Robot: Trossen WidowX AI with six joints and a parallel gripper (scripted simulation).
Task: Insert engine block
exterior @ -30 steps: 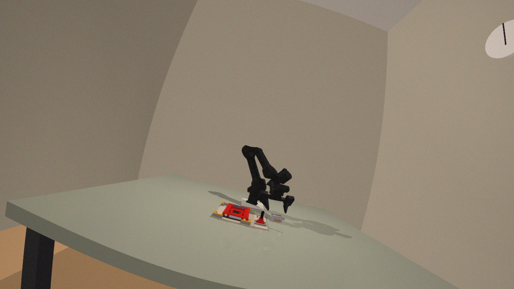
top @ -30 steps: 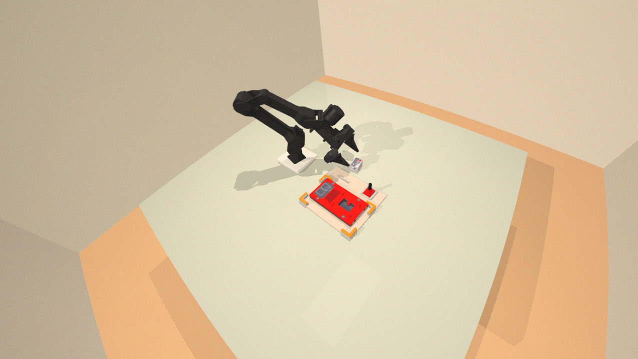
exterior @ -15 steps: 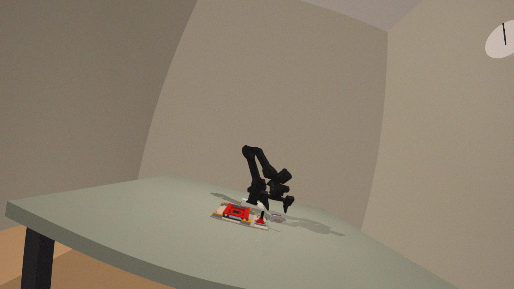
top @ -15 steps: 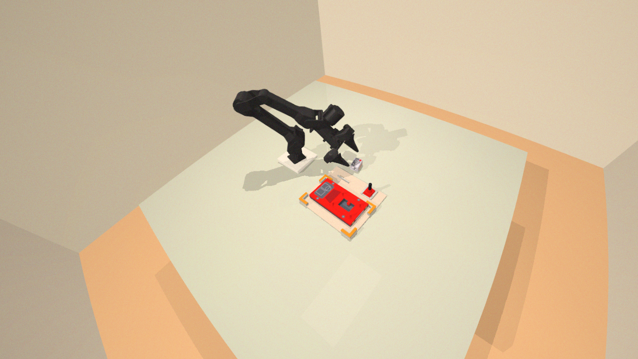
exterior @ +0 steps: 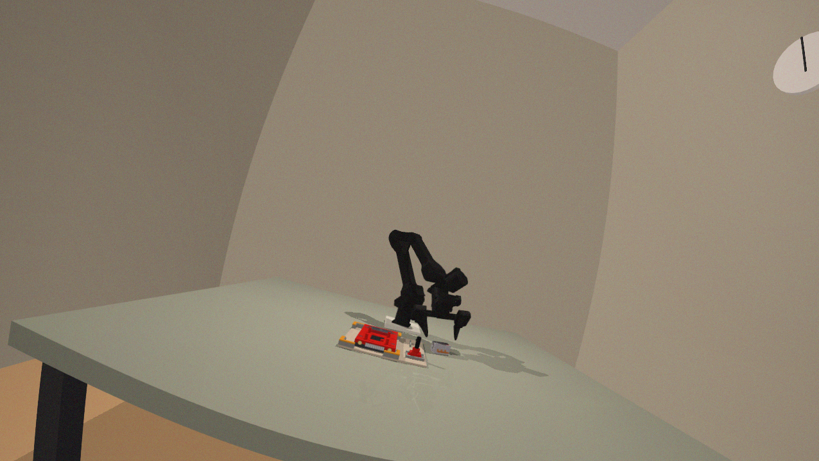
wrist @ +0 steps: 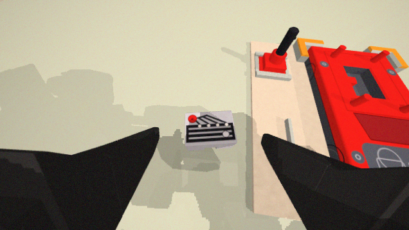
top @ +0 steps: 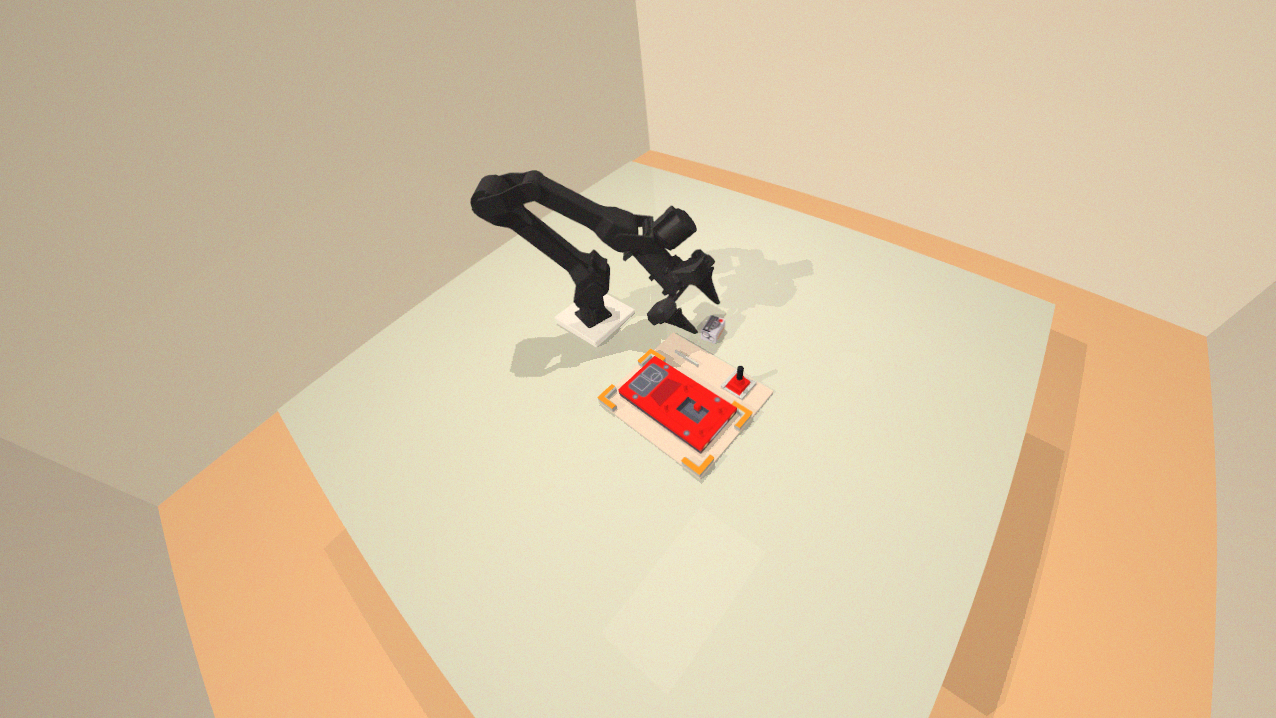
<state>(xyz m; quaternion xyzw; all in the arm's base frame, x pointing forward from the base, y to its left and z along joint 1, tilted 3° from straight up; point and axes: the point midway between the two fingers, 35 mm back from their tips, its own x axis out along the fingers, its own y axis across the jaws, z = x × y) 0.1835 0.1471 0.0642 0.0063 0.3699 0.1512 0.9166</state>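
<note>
Now: the engine block 3 cm below my gripper tip and 1 cm ahead of it.
</note>
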